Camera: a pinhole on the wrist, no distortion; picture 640 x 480 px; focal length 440.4 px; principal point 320.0 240.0 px. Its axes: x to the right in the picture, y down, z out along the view. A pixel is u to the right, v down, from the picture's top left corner.
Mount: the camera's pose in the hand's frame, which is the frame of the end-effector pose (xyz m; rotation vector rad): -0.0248 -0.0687 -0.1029 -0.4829 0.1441 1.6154
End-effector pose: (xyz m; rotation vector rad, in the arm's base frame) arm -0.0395 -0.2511 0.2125 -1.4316 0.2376 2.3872
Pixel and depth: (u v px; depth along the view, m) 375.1 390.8 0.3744
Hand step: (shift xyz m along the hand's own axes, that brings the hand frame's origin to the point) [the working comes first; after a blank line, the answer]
In the camera's frame: 0.0468 0.1282 0.3744

-0.2339 0.1001 0.1914
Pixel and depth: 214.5 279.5 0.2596
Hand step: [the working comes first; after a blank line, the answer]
In the camera's frame: -0.0622 0.0233 0.2596

-0.1030 -0.0314 0.1507
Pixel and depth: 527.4 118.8 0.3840
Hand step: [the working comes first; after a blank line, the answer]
In the camera's frame: 0.1808 -0.1057 0.3840

-0.0120 0.2534 0.1927
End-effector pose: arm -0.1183 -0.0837 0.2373 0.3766 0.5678 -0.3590
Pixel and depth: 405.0 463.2 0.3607
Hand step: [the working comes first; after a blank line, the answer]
In the camera's frame: 0.0696 0.1828 0.3607

-0.2848 0.1098 0.1597
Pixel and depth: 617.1 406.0 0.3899
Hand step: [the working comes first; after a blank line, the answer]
In the camera's frame: 0.2630 0.1470 0.3899

-0.2620 0.3028 0.1174
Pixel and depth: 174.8 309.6 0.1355
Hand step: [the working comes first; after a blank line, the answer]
In the camera's frame: -0.0447 0.0214 0.1355

-0.0743 -0.0615 0.0324
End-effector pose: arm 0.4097 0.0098 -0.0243 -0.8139 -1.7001 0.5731
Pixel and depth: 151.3 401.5 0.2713
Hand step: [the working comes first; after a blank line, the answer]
In the camera's frame: -0.1039 0.0995 0.2713

-0.1786 -0.0740 0.1628
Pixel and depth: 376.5 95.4 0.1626
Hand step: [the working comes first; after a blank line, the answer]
In the camera's frame: 0.0209 -0.0534 0.1626

-0.0093 0.0174 0.0457
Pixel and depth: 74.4 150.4 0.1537
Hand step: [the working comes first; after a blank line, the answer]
In the camera's frame: -0.0857 -0.0313 0.1537

-0.0257 -0.0865 0.0749
